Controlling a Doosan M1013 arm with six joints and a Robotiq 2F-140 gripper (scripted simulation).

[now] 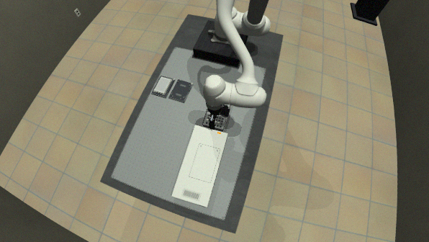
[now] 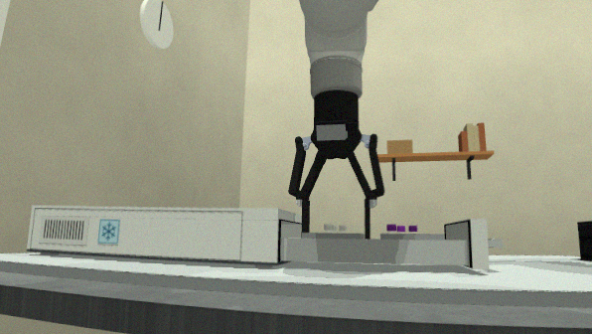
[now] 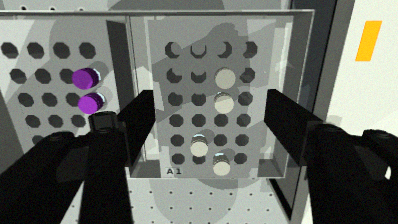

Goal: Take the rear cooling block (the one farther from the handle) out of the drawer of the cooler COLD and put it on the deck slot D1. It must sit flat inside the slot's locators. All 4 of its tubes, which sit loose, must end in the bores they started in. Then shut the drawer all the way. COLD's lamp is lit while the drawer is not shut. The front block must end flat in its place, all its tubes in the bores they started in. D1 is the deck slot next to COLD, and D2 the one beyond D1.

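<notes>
Now: the grey cooling block 30 mm below my hand. Also, from my hand: cooler COLD: 110 mm ahead, 20 mm below; then deck slot D1: 180 mm behind, 300 mm to the right, 60 mm below; then drawer: 80 mm behind, 30 mm below.
</notes>
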